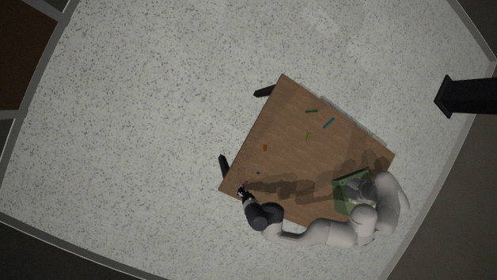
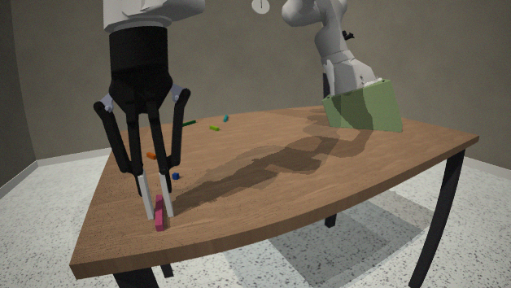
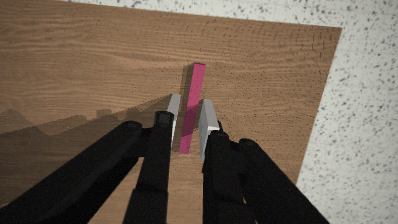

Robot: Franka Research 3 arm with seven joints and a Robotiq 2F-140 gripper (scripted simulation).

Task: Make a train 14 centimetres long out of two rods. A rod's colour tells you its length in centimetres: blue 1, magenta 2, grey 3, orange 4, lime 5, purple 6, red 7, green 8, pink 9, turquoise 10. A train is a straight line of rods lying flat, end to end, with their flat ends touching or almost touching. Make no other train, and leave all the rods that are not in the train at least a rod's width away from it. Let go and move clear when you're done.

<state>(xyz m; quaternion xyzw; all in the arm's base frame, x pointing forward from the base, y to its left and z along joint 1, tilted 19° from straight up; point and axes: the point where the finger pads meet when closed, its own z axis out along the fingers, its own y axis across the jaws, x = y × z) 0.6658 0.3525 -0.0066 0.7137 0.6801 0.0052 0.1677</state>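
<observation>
Now: the pink rod 30 mm below my hand. The rest, counted from my hand: lime rod: 210 mm behind, 480 mm to the right, 30 mm below; then orange rod: 10 mm ahead, 280 mm to the right, 30 mm below; then blue rod: 40 mm behind, 120 mm to the right, 30 mm below.
</observation>
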